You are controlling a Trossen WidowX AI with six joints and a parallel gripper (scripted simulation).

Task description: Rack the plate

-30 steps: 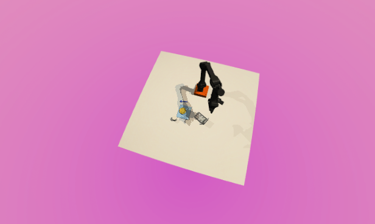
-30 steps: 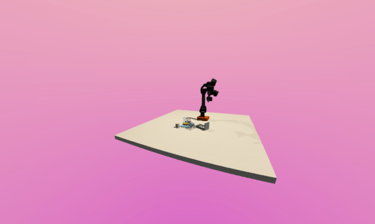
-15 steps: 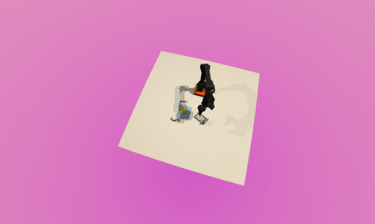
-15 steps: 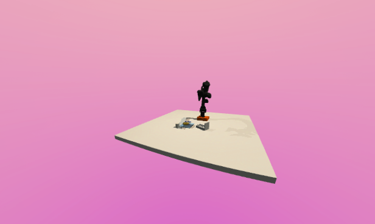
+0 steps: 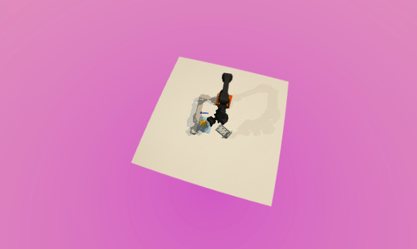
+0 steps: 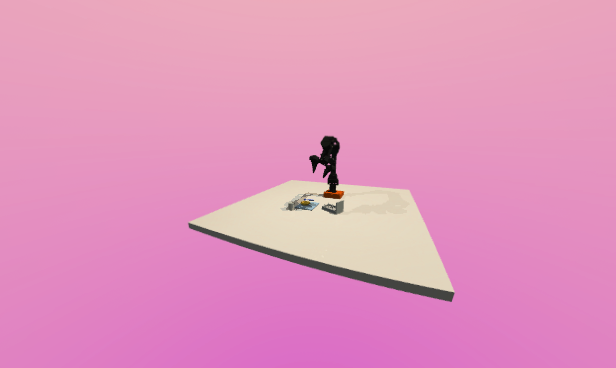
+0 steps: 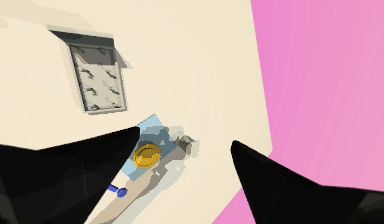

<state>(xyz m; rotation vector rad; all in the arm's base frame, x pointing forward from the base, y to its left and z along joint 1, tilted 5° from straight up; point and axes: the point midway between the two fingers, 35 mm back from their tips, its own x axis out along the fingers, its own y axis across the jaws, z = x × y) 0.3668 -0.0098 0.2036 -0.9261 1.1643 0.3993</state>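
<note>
The yellow plate lies 220 mm below my gripper tip, 120 mm to the right of it and 80 mm behind it. Round my gripper tip: grey dish rack: 220 mm below, 90 mm to the left, 40 mm behind; cream cup: 220 mm below, 180 mm to the right, 30 mm ahead; light blue mat: 240 mm below, 110 mm to the right, 70 mm behind.
</note>
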